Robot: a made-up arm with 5 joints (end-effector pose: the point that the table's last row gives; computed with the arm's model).
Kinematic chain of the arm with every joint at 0, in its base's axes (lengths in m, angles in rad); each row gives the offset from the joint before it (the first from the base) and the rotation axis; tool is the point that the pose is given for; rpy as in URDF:
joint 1: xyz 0 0 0.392 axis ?
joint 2: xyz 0 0 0 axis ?
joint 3: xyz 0.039 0 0.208 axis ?
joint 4: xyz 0.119 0 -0.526 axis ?
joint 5: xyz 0.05 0 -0.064 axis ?
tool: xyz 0 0 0 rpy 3.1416 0 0
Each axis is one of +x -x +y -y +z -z.
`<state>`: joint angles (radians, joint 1 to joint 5).
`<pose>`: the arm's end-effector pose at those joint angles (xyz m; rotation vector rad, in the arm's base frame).
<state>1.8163 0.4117 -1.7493 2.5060 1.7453</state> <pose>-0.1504 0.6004 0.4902 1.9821 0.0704 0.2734</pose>
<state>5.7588 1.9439 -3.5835 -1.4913 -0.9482</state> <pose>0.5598 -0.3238 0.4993 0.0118 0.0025 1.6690</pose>
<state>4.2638 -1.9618 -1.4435 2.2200 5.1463</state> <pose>0.1653 0.3434 0.8478 1.7689 -0.8355 -0.0097</pose>
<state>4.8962 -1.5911 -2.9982 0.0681 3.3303</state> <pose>-0.1495 0.8039 0.3363 -1.0301 -1.0251 -0.9934</pose>
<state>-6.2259 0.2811 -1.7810 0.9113 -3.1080</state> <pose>0.7042 0.0404 0.6370 -0.0302 2.5532 0.0351</pose>
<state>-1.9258 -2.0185 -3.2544 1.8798 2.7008</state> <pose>0.2263 0.6104 0.0062 -0.2171 -0.2365 -2.3512</pose>
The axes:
joint 1: +z
joint 2: +y
joint 3: +y
joint 4: +y
joint 5: -z

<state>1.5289 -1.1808 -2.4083 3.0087 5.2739</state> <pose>-0.0182 -0.4352 0.9038 -0.8549 -2.7471 -0.8303</pose>
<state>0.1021 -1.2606 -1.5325 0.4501 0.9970</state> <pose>-0.1069 -0.0109 1.1081 -0.8546 0.4102 -1.9158</pose>
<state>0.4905 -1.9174 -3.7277 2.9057 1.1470</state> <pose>-0.3948 -0.2108 -0.0569 -0.4187 0.1426 -1.4821</pose>
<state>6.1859 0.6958 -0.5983 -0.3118 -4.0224</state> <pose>0.2916 -0.0285 -0.0603 -1.1259 2.7253 -0.1490</pose>
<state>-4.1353 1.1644 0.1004 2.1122 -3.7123</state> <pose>0.1598 -0.2455 0.2404 -0.2558 0.0549 1.5692</pose>
